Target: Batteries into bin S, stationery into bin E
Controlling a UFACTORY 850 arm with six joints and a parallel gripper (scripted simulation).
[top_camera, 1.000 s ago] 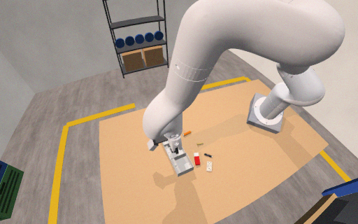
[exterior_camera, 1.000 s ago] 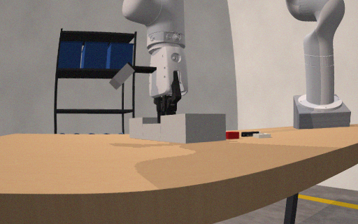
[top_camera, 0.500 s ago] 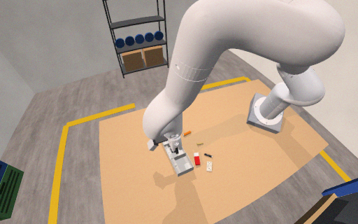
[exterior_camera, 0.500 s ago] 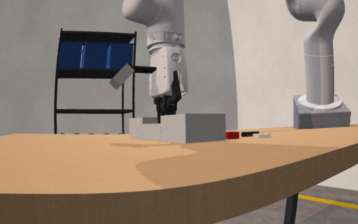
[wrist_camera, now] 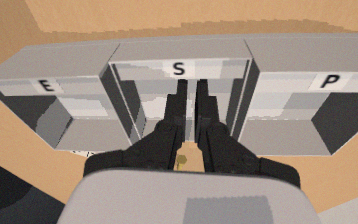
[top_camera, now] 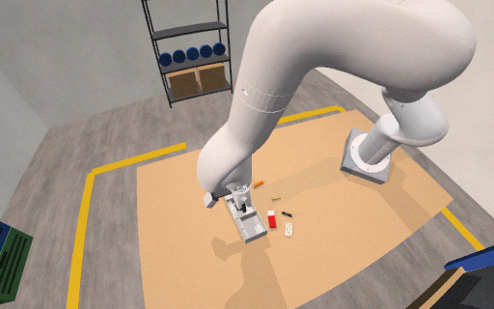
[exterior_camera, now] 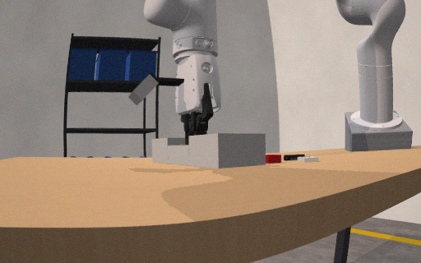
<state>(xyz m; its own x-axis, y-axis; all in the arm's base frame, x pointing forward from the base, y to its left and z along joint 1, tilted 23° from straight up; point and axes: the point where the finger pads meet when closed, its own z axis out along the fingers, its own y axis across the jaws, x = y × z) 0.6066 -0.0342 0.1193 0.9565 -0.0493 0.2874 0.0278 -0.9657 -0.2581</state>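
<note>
Right now my hand is 10 mm to the right of the bin and 10 mm above it. The rest, counted from my hand: brass bolt 140 mm behind, 30 mm below; then eraser 100 mm behind, 80 mm to the left, 30 mm below; then orange battery 100 mm behind, 80 mm to the right, 30 mm below.
</note>
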